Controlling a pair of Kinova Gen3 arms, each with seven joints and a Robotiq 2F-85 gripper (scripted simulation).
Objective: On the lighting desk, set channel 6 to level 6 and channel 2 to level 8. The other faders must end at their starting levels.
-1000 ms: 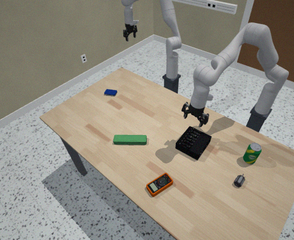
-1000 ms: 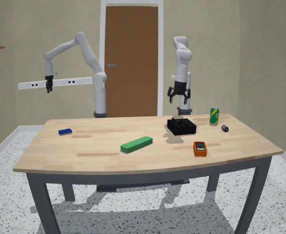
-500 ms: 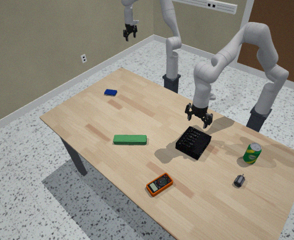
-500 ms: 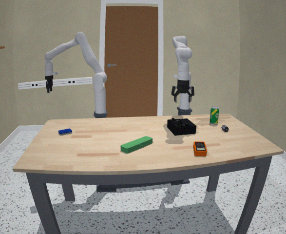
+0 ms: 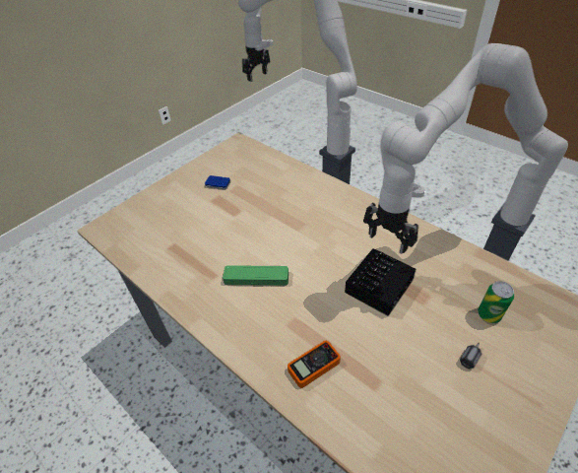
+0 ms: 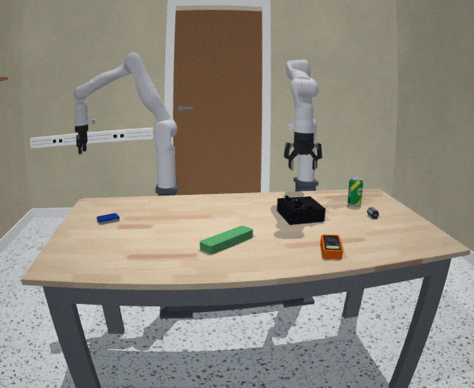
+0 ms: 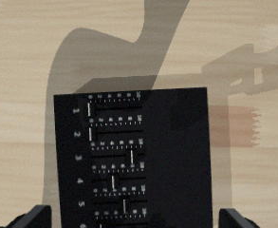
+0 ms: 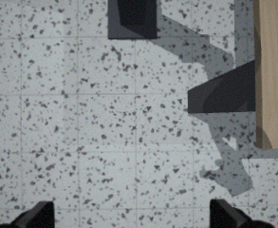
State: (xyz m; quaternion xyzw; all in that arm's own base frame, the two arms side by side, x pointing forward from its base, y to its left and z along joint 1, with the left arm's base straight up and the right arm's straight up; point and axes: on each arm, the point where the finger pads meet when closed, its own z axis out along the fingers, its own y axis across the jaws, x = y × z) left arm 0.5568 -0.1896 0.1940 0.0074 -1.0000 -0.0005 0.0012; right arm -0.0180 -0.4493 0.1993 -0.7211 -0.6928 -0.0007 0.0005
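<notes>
Now: the channel 2 fader 4 cm behind my left hand, 4 cm to the right of it and 13 cm below it. Also, from my left hand: channel 5 fader (2 cm ahead, 1 cm to the right, 13 cm below); channel 4 fader (2 cm to the right, 13 cm below); channel 3 fader (2 cm behind, 13 cm below).
</notes>
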